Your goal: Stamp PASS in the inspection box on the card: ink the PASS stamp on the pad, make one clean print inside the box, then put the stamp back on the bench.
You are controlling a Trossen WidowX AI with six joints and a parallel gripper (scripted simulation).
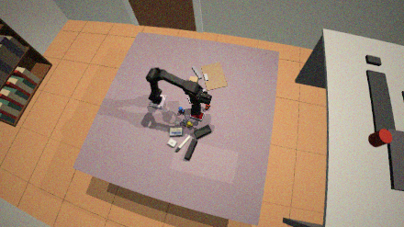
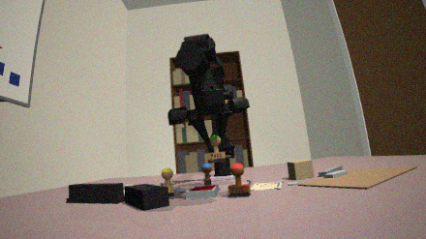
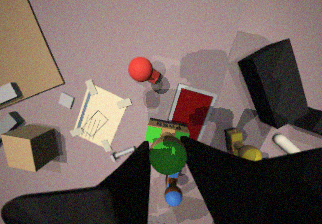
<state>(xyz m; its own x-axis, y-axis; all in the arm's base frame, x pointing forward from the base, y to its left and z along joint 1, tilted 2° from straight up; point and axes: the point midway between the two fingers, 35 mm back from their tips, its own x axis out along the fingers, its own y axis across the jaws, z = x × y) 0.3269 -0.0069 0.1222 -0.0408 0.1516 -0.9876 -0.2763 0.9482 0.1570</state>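
Right now my gripper tip is 110 mm to the right of the cream card, 110 mm above it and 30 mm past it. Round my gripper tip: red ink pad: 100 mm below, 40 mm to the right; then red-knobbed stamp: 80 mm below, 60 mm ahead, 40 mm to the left; then green-knobbed stamp: 20 mm below.
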